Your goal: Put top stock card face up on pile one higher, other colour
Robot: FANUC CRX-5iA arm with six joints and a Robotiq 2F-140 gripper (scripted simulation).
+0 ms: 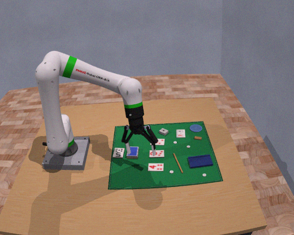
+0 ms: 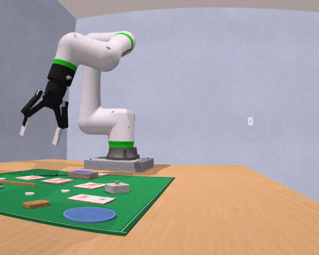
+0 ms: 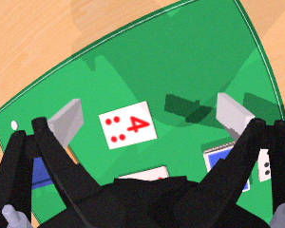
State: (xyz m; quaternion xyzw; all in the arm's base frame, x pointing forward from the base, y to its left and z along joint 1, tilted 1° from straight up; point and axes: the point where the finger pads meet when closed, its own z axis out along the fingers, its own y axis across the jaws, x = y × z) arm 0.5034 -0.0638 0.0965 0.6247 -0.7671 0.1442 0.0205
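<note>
The black 5 lies 170 mm behind my hand, 130 mm to the left of it and 130 mm below it. Round my hand: wooden stick (200 mm ahead, 70 mm to the left, 130 mm below); green card cloth (100 mm ahead, 170 mm to the left, 150 mm below); grey knobbed block (80 mm ahead, 360 mm to the left, 120 mm below).
</note>
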